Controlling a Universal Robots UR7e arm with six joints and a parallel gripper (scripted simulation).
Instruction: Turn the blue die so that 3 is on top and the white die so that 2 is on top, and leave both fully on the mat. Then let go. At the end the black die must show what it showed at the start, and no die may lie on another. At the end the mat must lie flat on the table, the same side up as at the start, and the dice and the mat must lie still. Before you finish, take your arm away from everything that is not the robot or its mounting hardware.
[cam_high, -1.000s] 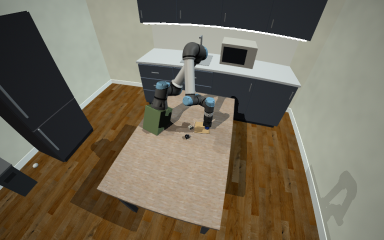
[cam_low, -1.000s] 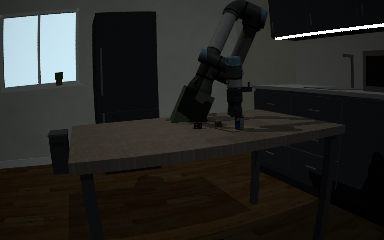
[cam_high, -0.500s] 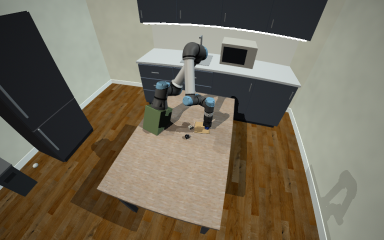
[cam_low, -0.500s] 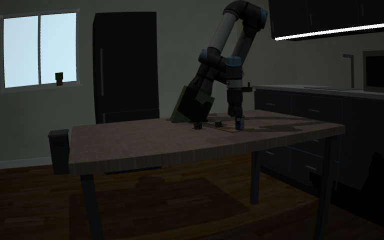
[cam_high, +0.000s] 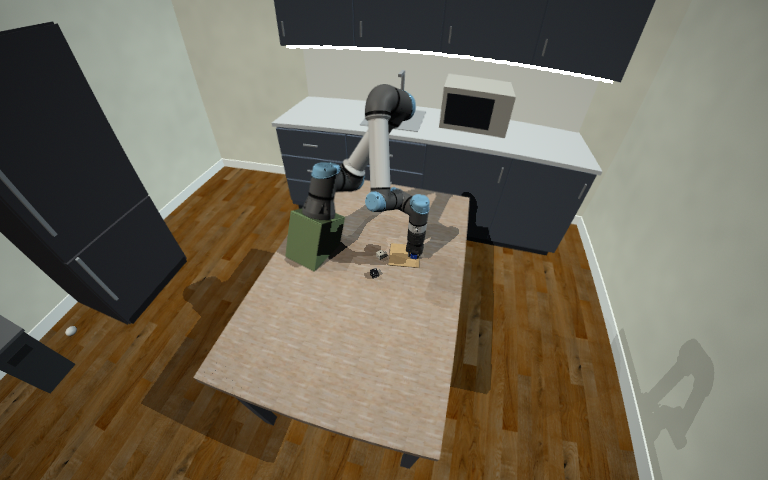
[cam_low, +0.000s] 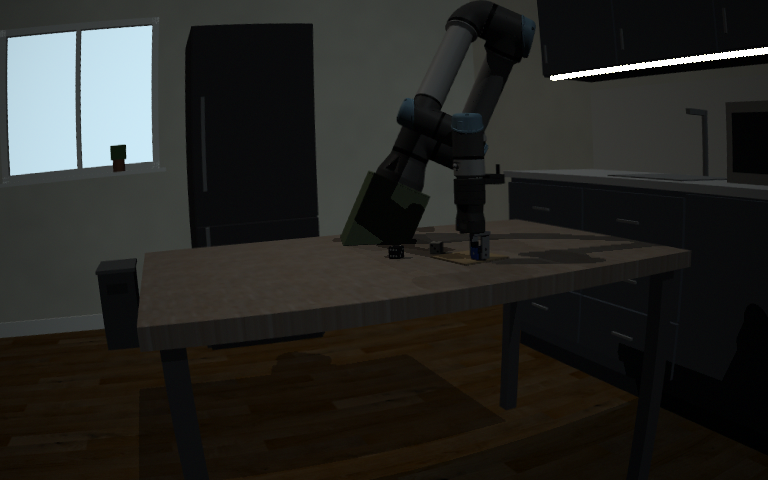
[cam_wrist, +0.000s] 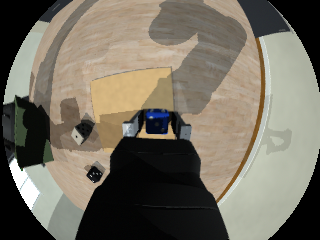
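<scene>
Now: the blue die 1 cm below my hand. Also, from my hand: black die: 17 cm to the right, 13 cm behind, 1 cm below; then white die: 14 cm behind, 6 cm to the right, 1 cm below; then tan mat: 4 cm behind, 2 cm below, 1 cm to the right.
</scene>
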